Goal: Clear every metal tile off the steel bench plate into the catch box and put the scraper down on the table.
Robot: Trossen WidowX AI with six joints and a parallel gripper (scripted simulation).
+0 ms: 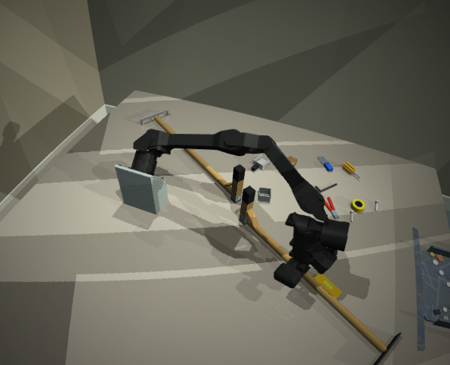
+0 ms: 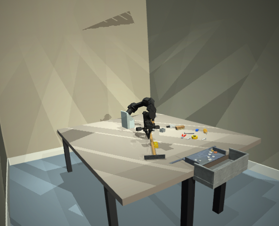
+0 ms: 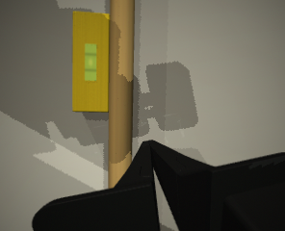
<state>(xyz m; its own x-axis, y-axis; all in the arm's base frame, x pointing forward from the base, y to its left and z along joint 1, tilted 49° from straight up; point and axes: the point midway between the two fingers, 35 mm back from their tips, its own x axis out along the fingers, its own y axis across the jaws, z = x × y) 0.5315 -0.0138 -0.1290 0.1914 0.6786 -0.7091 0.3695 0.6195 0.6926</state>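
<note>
Right now my gripper tip is 30 mm short of the long scraper, 10 mm to the right of it and 20 mm below it. The rest, counted from my gripper tip: yellow tape roll: 160 mm ahead, 360 mm to the left, 30 mm below; small grey box: 180 mm behind, 280 mm to the left, 30 mm below; yellow spirit level: 90 mm ahead, 10 mm to the left, 20 mm below.
</note>
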